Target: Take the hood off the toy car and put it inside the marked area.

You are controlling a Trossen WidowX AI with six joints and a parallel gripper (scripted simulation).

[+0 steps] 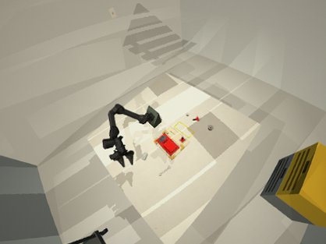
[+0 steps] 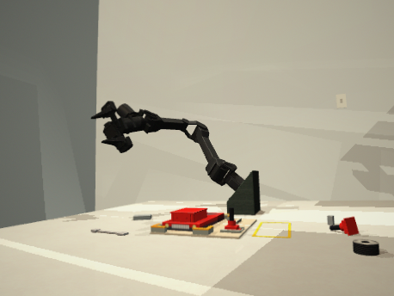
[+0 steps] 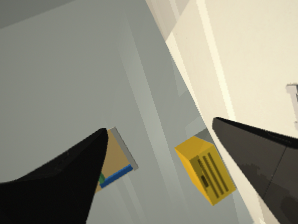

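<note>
Right now my gripper tip is 3 cm past the red hood, 34 cm to the right of it and 27 cm above it. The rest, counted from my gripper tip: black wheel (7 cm ahead, 75 cm to the left, 30 cm below); then black post (2 cm behind, 47 cm to the left, 27 cm below); then grey bar (10 cm ahead, 17 cm to the left, 31 cm below).
</note>
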